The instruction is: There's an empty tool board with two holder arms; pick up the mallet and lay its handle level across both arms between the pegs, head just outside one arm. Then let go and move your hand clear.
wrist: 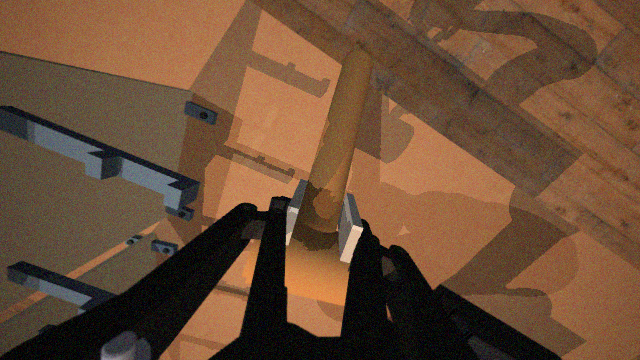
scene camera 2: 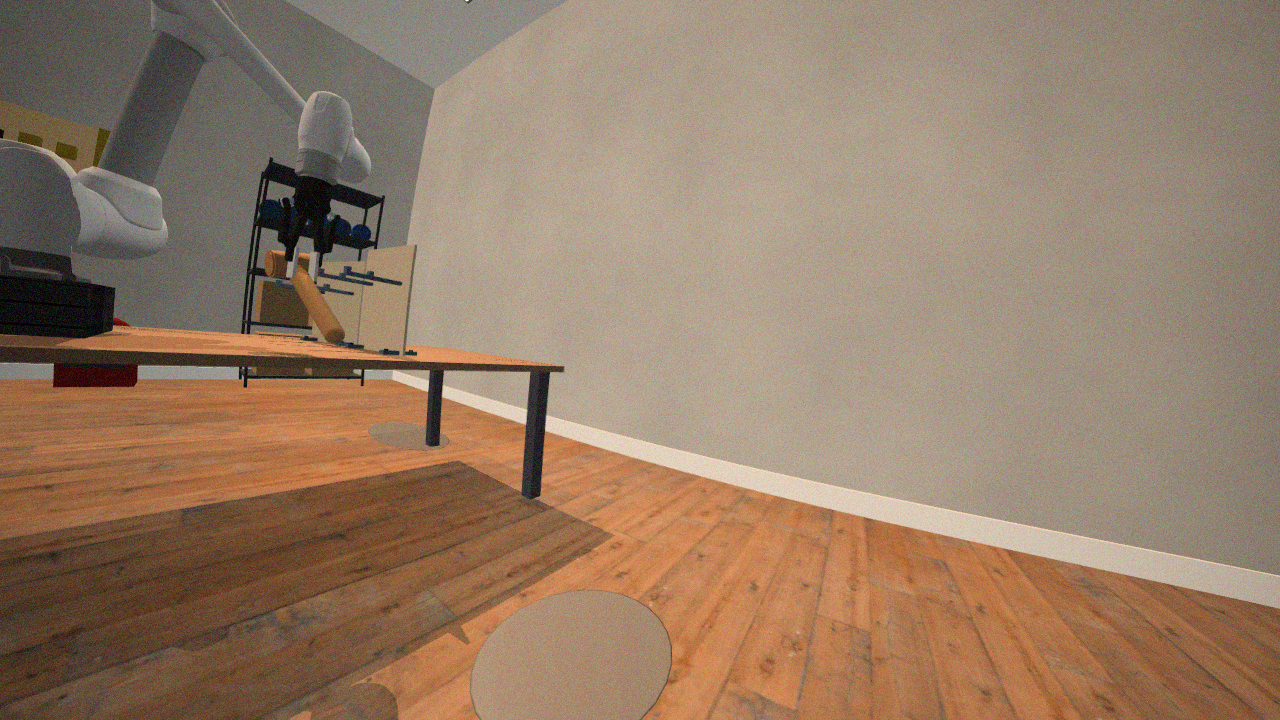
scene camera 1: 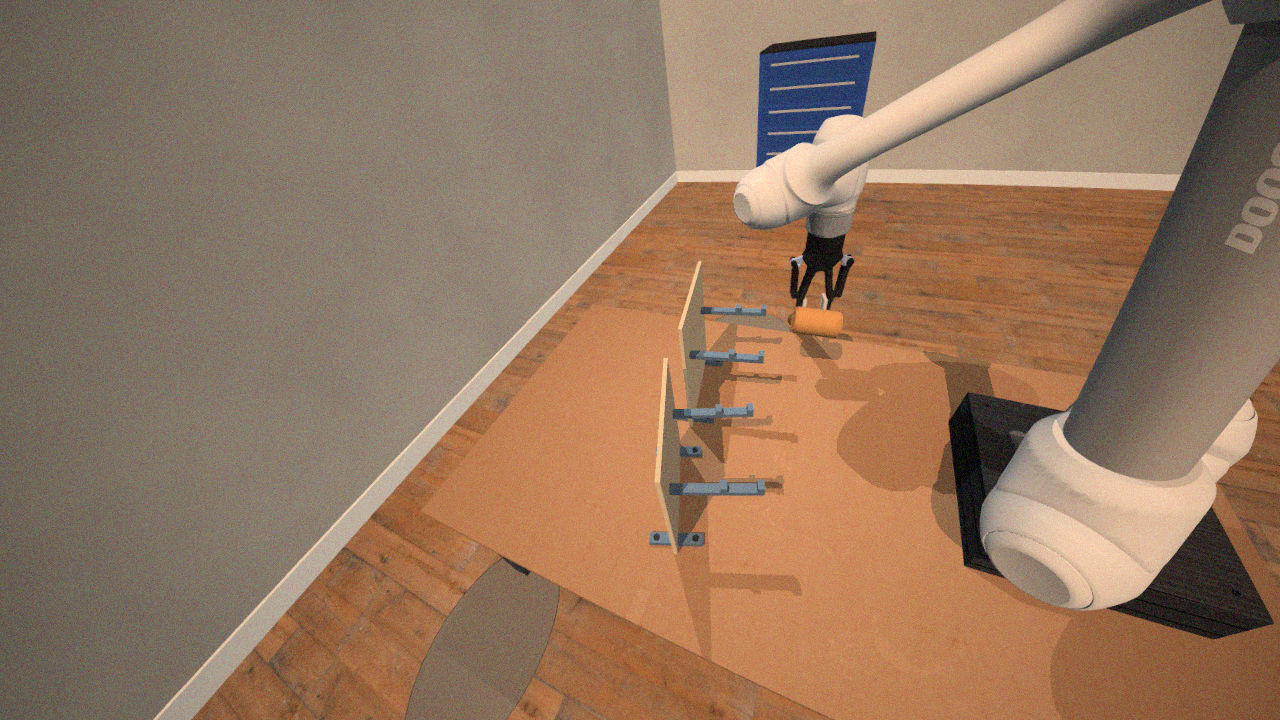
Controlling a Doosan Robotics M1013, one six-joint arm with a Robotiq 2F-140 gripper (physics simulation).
my gripper: holds a wooden mallet (scene camera 2: 275,265)
